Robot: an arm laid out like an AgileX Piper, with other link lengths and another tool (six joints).
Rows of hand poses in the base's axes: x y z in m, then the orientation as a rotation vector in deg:
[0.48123, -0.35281, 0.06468, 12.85, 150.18, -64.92]
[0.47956, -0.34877, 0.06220, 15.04, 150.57, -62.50]
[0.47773, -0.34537, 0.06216, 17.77, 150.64, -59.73]
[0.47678, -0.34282, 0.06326, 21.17, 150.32, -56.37]
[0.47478, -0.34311, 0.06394, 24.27, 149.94, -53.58]
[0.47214, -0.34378, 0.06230, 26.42, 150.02, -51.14]
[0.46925, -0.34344, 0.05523, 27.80, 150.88, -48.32]
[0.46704, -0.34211, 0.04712, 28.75, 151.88, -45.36]
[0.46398, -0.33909, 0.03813, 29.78, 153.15, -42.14]
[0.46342, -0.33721, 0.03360, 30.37, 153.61, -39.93]
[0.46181, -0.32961, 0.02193, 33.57, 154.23, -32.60]
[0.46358, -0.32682, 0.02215, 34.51, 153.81, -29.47]
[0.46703, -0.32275, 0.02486, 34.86, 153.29, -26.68]
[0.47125, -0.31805, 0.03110, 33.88, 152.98, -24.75]
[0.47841, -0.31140, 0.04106, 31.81, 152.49, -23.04]
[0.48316, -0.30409, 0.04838, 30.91, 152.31, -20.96]
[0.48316, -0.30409, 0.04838, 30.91, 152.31, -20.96]
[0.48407, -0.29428, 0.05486, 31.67, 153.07, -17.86]
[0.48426, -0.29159, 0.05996, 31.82, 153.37, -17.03]
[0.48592, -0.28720, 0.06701, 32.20, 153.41, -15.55]
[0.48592, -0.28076, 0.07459, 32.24, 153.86, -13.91]
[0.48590, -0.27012, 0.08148, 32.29, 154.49, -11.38]
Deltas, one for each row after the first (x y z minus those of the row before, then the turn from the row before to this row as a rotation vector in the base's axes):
[-0.00167, 0.00404, -0.00248, 1.81, -1.02, -0.98]
[-0.00183, 0.00340, -0.00004, 1.98, -1.46, -1.21]
[-0.00095, 0.00255, 0.00110, 2.31, -2.05, -1.49]
[-0.00200, -0.00029, 0.00068, 1.94, -1.76, -1.45]
[-0.00264, -0.00067, -0.00164, 1.79, -1.06, -0.99]
[-0.00289, 0.00034, -0.00707, 2.20, -0.39, -0.51]
[-0.00221, 0.00133, -0.00811, 2.28, -0.23, -0.22]
[-0.00306, 0.00302, -0.00899, 2.54, -0.02, -0.27]
[-0.00056, 0.00188, -0.00453, 1.59, -0.35, -0.08]
[-0.00161, 0.00760, -0.01167, 5.22, -1.79, -1.11]
[0.00177, 0.00279, 0.00022, 1.98, -1.32, -0.18]
[0.00345, 0.00407, 0.00271, 1.67, -1.30, 0.17]
[0.00422, 0.00470, 0.00624, 0.98, -0.91, 0.98]
[0.00716, 0.00665, 0.00996, 0.61, -1.07, 1.71]
[0.00475, 0.00731, 0.00732, 1.16, -0.77, 0.96]
[0.00000, 0.00000, 0.00000, 0.00, 0.00, 0.00]
[0.00091, 0.00981, 0.00648, 2.37, 0.03, -0.02]
[0.00019, 0.00269, 0.00510, 0.65, 0.11, 0.03]
[0.00166, 0.00439, 0.00705, 1.06, -0.26, -0.04]
[0.00000, 0.00644, 0.00758, 1.20, 0.07, 0.24]
[-0.00002, 0.01064, 0.00689, 1.84, 0.08, 0.37]

